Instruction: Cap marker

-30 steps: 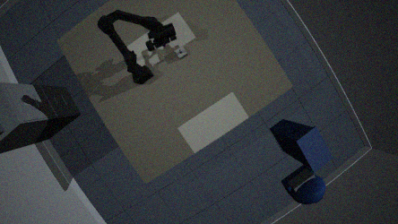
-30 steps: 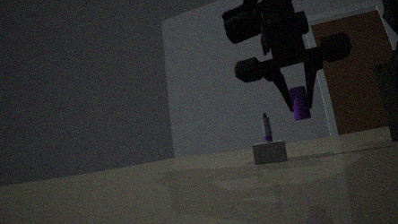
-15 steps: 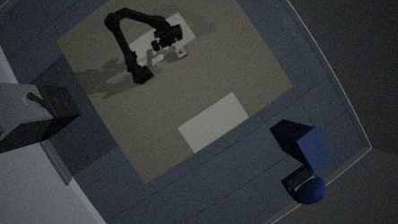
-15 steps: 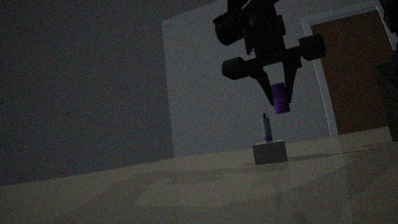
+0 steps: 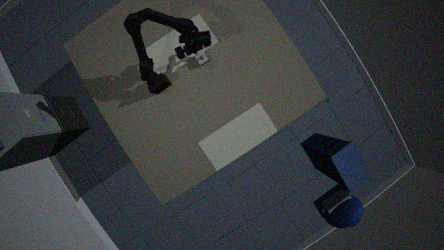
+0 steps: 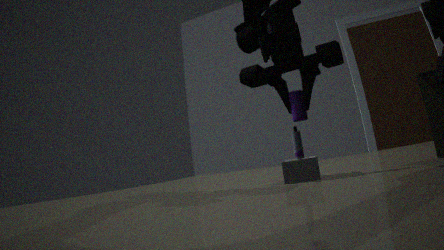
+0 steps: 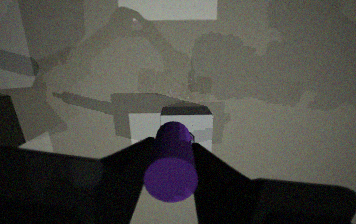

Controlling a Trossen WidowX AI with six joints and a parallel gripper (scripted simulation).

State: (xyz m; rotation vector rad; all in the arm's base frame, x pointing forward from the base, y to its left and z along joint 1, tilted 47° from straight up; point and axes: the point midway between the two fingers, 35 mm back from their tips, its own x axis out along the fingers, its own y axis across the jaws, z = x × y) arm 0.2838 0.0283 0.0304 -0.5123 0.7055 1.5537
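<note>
The grey holder block lies 10 cm below my gripper tip, 3 cm to the right of it and 2 cm ahead of it. The rest, counted from my gripper tip: purple cap 1 cm above.
</note>
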